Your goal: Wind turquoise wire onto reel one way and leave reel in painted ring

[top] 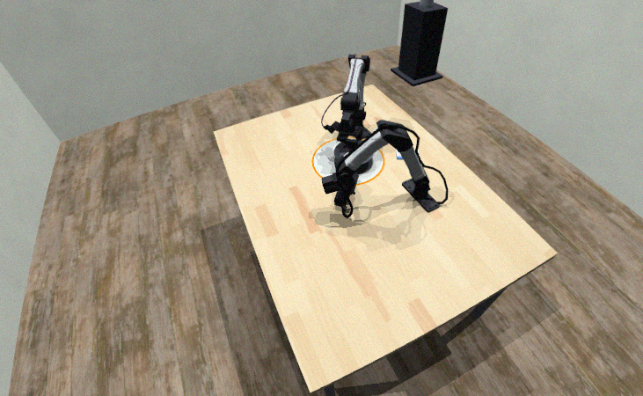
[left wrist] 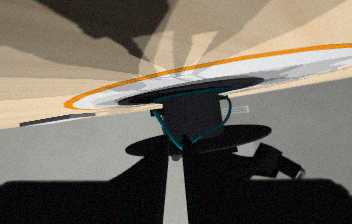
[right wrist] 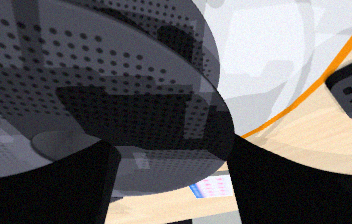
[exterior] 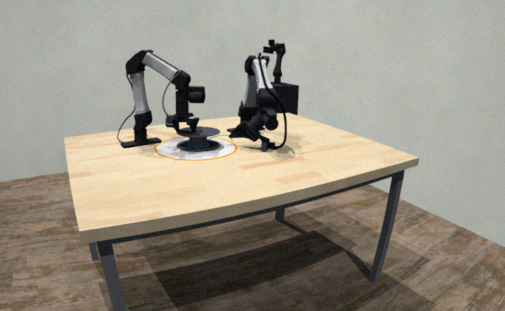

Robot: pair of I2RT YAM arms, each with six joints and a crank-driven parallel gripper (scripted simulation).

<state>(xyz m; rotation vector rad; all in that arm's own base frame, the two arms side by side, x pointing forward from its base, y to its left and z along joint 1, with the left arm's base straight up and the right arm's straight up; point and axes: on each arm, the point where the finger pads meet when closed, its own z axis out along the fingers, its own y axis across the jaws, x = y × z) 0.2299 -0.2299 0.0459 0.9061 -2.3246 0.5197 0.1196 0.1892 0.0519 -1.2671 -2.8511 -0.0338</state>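
Note:
Right now my right hand is 50 mm short of the dark reel, 40 mm to the right of it and 20 mm above it. Also, from my right hand: orange painted ring (70 mm ahead, 50 mm below, 20 mm to the left); then card (220 mm behind, 130 mm to the left, 50 mm below).
The dark reel is 8 cm behind my left hand, 12 cm to the right of it and 1 cm below it. From my left hand the other things lie so: orange painted ring 6 cm behind, 15 cm to the right, 5 cm below; then card 35 cm behind, 3 cm to the right, 4 cm below.

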